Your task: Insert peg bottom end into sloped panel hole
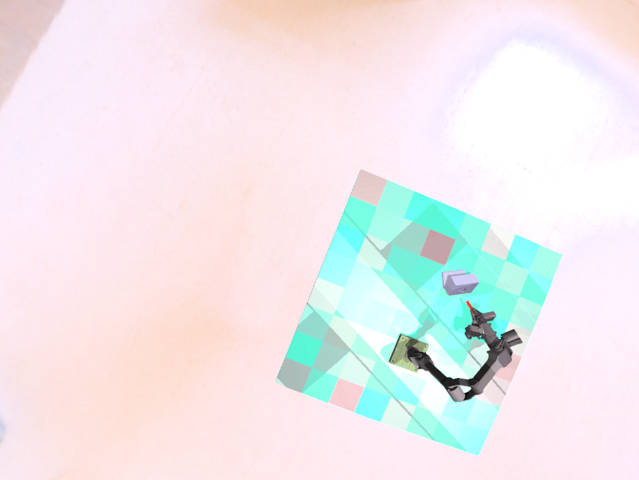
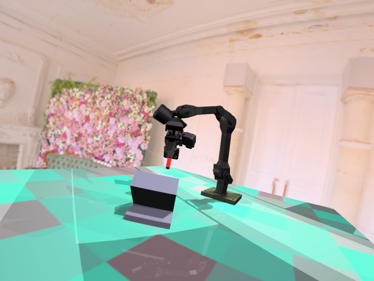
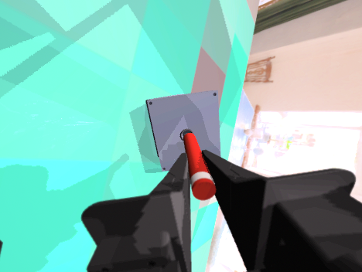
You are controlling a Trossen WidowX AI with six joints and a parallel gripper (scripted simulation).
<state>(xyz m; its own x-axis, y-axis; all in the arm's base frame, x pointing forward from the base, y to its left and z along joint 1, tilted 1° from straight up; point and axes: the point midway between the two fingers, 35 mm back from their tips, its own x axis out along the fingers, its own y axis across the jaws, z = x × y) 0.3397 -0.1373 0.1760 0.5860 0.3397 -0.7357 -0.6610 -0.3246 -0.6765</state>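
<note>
Right now my gripper tip is 9 cm short of the grey sloped panel, 3 cm to the right of it and 10 cm above it. Round my gripper tip: low foot 11 cm ahead, 4 cm to the left, 17 cm below; round red peg 1 cm behind, 1 cm to the right, 1 cm above.
</note>
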